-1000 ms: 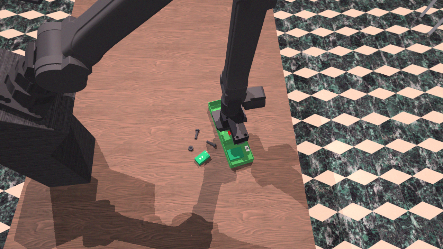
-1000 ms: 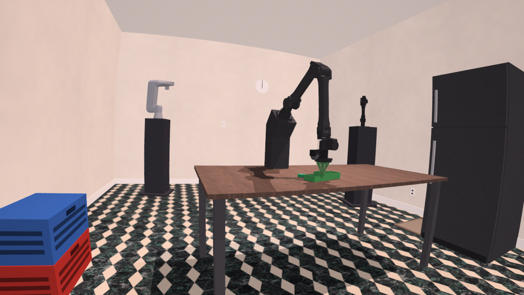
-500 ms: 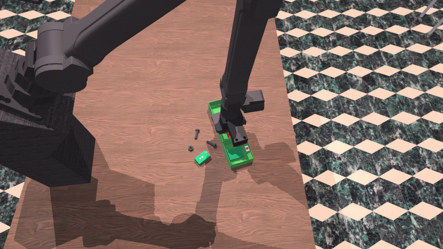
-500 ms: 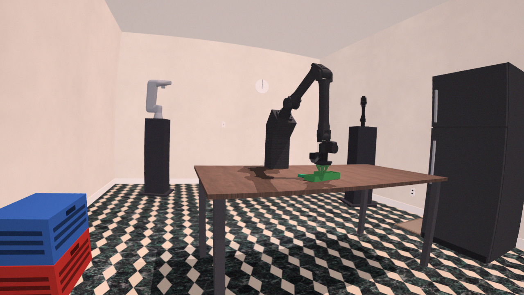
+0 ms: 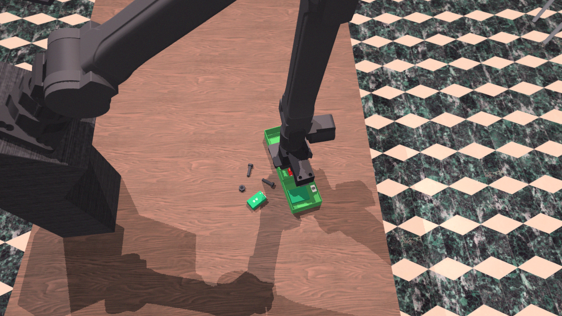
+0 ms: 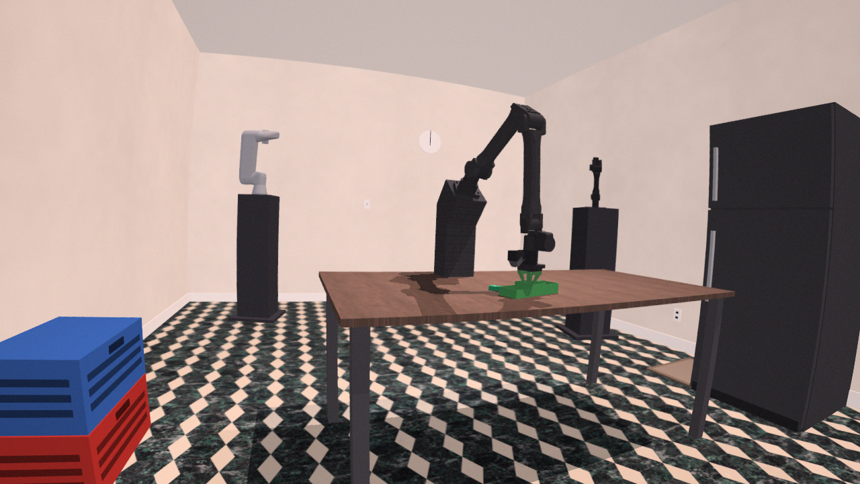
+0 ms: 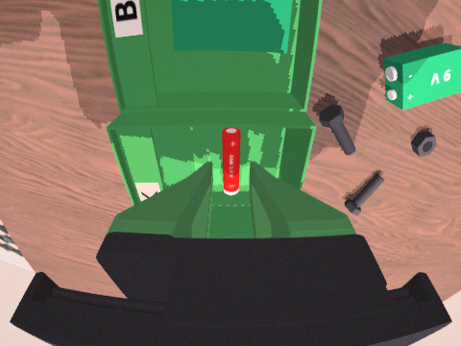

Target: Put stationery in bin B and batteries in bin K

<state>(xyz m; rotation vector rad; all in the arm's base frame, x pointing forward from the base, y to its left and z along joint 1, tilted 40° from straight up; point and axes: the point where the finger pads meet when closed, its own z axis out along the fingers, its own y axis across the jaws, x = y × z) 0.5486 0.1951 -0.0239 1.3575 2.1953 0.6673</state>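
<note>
Right now my hand is 10 mm short of the joined green bins. Round my hand: red cylindrical battery: 10 mm below; green 9V battery: 100 mm to the right, 60 mm behind, 20 mm below; flat green pad: 70 mm to the right, 40 mm ahead, 10 mm below.
</note>
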